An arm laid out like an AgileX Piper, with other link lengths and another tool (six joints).
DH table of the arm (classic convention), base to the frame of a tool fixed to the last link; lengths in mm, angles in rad. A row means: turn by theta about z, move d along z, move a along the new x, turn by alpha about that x. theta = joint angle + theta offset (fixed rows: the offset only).
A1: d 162.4; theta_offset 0; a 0; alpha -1.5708
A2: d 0; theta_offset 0.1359; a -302.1; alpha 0
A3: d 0; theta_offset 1.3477; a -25.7; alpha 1.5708
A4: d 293.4; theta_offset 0; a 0; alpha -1.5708
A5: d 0; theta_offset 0; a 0; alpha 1.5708
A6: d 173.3; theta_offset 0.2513; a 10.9; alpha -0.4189
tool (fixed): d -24.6; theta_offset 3.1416; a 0; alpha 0
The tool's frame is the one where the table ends.
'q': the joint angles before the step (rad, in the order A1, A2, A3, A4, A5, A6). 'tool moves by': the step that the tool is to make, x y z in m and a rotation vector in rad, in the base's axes. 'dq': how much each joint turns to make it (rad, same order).
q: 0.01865, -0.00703, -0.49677, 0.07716, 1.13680, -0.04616
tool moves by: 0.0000, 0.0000, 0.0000, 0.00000, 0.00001, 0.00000
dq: 0.00000, 0.00001, 0.00000, 0.00000, 0.00001, 0.00000
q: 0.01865, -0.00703, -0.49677, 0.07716, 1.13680, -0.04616
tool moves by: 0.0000, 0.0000, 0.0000, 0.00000, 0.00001, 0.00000
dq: 0.00000, 0.00001, 0.00000, 0.00000, 0.00001, 0.00000
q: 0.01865, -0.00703, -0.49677, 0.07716, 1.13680, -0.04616
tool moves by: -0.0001, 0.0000, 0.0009, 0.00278, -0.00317, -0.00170
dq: 0.00046, 0.00003, -0.00216, -0.00044, -0.00134, 0.00354
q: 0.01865, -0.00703, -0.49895, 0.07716, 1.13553, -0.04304
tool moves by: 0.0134, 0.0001, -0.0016, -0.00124, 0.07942, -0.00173
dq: -0.00067, 0.09763, -0.00829, -0.00049, -0.00996, 0.00028
